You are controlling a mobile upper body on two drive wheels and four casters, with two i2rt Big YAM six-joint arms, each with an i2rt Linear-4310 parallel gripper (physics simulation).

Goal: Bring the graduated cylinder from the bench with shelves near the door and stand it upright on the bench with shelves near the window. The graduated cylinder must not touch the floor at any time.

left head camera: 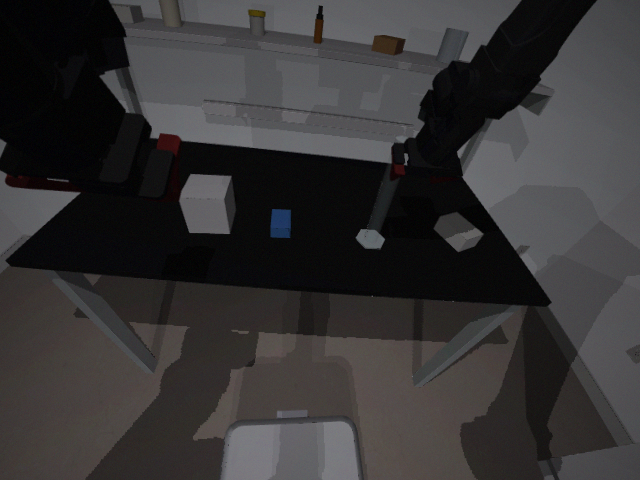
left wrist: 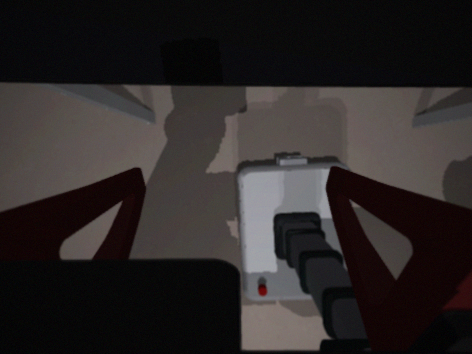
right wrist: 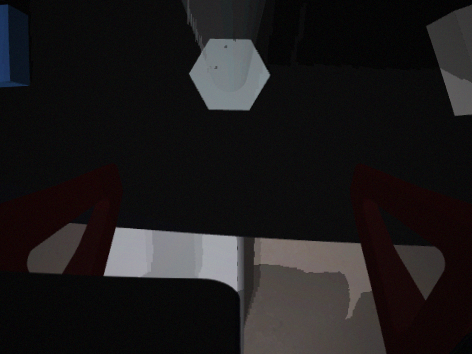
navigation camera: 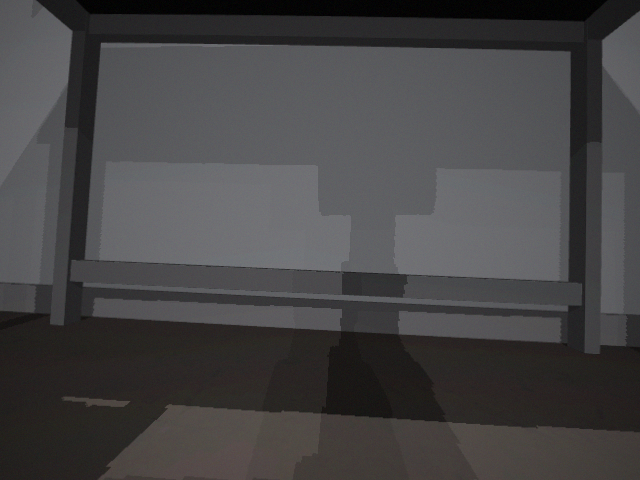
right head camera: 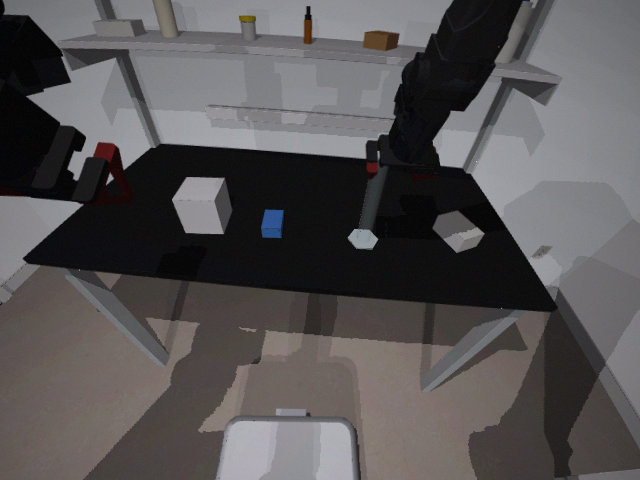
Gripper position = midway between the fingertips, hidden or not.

In view: my left gripper [left head camera: 136,192], my right gripper [right head camera: 391,178], a graduated cylinder [left head camera: 370,238] and a white box [right head camera: 456,230].
The graduated cylinder shows as well in the right head camera view [right head camera: 362,238]. My left gripper shows as well in the left wrist view [left wrist: 235,177] and in the right head camera view [right head camera: 95,196]. My right gripper is seen too in the left head camera view [left head camera: 410,180] and in the right wrist view [right wrist: 236,177]. The left wrist view misses the graduated cylinder: it is out of frame. The navigation camera view misses the graduated cylinder: it is out of frame.
